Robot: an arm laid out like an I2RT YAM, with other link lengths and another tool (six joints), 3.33 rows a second.
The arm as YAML. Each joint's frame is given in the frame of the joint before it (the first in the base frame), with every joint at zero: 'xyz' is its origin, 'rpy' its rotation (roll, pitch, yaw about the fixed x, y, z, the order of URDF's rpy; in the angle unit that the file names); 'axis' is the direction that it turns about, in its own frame. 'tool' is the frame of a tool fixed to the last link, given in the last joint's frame.
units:
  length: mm
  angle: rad
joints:
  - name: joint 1
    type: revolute
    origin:
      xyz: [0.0, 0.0, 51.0]
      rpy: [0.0, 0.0, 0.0]
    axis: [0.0, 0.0, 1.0]
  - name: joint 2
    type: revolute
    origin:
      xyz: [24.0, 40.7, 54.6]
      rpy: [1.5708, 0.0, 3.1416]
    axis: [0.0, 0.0, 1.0]
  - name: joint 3
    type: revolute
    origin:
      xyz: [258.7, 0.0, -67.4]
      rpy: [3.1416, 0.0, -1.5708]
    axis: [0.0, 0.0, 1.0]
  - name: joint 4
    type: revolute
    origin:
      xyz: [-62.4, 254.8, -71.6]
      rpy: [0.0, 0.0, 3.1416]
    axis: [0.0, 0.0, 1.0]
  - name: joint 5
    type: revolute
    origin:
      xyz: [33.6, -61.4, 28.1]
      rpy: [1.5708, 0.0, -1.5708]
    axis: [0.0, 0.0, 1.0]
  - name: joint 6
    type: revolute
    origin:
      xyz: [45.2, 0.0, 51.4]
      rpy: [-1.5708, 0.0, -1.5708]
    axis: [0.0, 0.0, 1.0]
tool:
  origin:
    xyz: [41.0, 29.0, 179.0]
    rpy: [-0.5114, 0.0, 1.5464]
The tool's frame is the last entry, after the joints.
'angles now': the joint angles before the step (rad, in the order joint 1, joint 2, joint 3, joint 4, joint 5, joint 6). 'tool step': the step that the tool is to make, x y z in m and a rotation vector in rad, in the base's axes. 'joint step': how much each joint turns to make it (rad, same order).
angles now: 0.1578, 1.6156, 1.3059, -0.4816, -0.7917, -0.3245
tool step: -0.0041, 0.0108, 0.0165, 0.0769, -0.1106, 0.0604
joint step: 0.0051, -0.0164, -0.0593, 0.1719, -0.0800, 0.0101
